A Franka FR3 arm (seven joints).
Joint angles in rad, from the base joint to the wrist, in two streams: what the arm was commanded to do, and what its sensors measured. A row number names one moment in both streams.
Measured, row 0: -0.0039, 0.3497, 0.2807, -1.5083, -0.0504, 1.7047, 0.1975
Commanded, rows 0 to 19: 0.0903, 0.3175, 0.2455, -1.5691, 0.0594, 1.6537, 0.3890; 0.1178, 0.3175, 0.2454, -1.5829, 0.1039, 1.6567, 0.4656; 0.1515, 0.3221, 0.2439, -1.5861, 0.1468, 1.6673, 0.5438; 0.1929, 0.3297, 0.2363, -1.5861, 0.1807, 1.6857, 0.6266; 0.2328, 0.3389, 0.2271, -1.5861, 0.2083, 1.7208, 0.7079; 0.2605, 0.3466, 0.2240, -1.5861, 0.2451, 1.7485, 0.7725; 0.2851, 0.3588, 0.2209, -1.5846, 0.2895, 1.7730, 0.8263; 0.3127, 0.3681, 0.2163, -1.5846, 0.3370, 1.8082, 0.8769; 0.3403, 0.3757, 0.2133, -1.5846, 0.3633, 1.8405, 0.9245; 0.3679, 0.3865, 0.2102, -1.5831, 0.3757, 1.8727, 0.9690; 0.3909, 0.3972, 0.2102, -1.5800, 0.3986, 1.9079, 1.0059; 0.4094, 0.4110, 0.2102, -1.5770, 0.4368, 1.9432, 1.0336; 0.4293, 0.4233, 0.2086, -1.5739, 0.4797, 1.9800, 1.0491; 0.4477, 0.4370, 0.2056, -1.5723, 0.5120, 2.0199, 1.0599; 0.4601, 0.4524, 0.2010, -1.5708, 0.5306, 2.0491, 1.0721; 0.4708, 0.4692, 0.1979, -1.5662, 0.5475, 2.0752, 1.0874; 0.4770, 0.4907, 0.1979, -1.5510, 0.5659, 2.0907, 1.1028; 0.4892, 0.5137, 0.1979, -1.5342, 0.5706, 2.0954, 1.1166; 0.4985, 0.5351, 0.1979, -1.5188, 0.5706, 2.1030, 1.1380; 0.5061, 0.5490, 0.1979, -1.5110, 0.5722, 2.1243, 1.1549
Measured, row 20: 0.4779, 0.4842, 0.2079, -1.5693, 0.5396, 2.0841, 1.0944
